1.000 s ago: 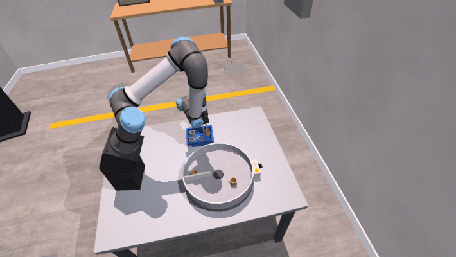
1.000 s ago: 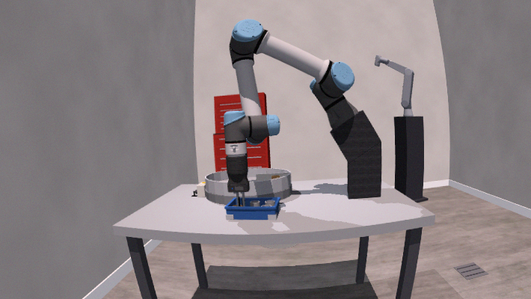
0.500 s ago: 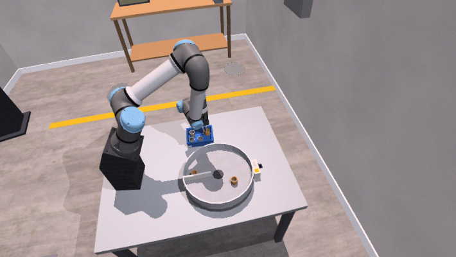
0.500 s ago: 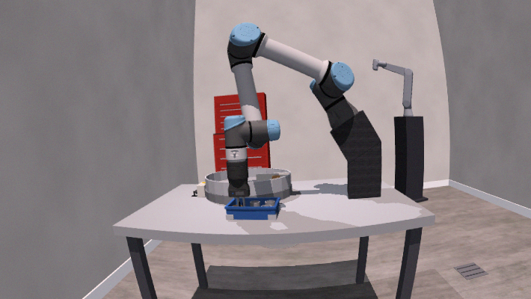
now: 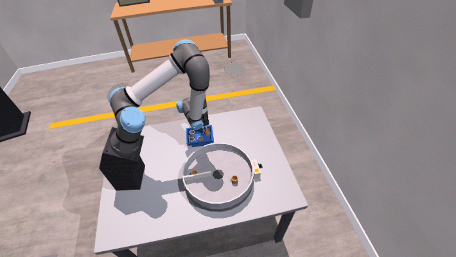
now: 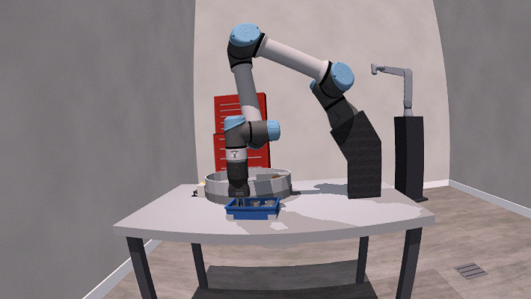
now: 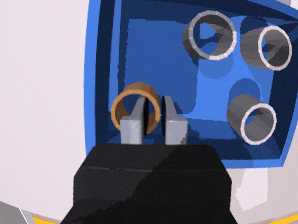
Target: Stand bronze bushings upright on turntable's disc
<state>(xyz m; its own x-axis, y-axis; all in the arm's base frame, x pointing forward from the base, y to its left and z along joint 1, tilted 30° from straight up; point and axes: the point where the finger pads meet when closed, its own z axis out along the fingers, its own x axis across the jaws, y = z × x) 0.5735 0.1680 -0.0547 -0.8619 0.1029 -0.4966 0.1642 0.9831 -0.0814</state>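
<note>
My gripper is now 50 mm past the blue crate, 20 mm to the left of it and 20 mm above it. Round my hand: turntable disc (390 mm to the right, 50 mm behind, 10 mm above).
</note>
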